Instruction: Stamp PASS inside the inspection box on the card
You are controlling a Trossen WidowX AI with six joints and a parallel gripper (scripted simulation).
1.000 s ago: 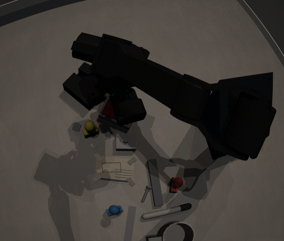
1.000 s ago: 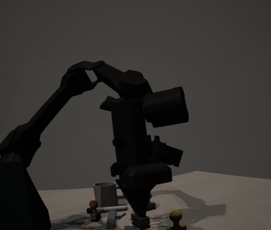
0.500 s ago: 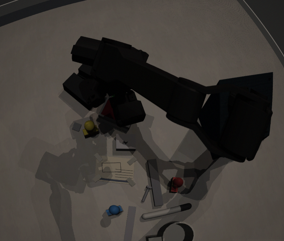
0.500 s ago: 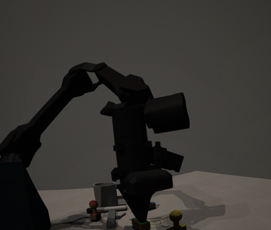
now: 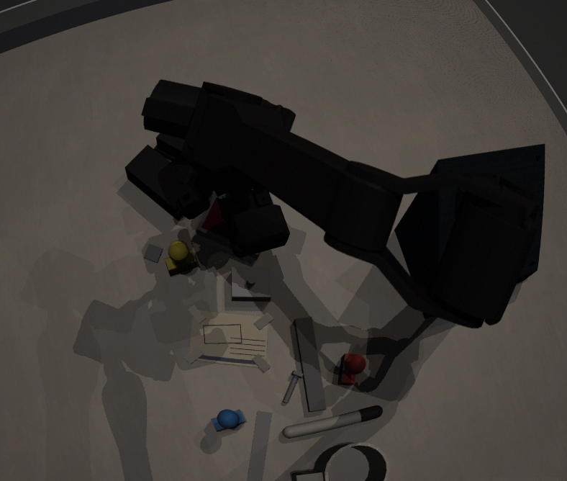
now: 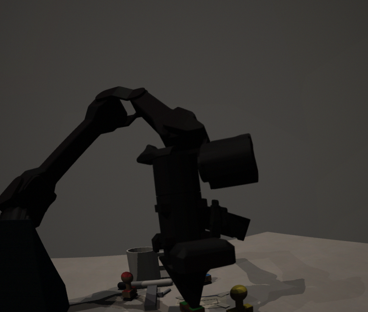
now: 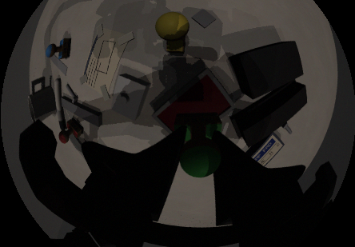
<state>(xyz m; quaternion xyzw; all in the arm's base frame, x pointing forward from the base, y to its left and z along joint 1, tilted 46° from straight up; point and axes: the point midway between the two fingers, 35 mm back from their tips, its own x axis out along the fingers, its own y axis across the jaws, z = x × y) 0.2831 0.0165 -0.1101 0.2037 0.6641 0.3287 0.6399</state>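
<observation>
My gripper tip is now 60 mm above the red ink pad. From my gripper tip the other things lie so: green-knobbed stamp: right at my gripper tip; then blue pad tin: 40 mm behind, 150 mm to the right, 50 mm below; then yellow stamp: 80 mm ahead, 50 mm to the left, 50 mm below.
</observation>
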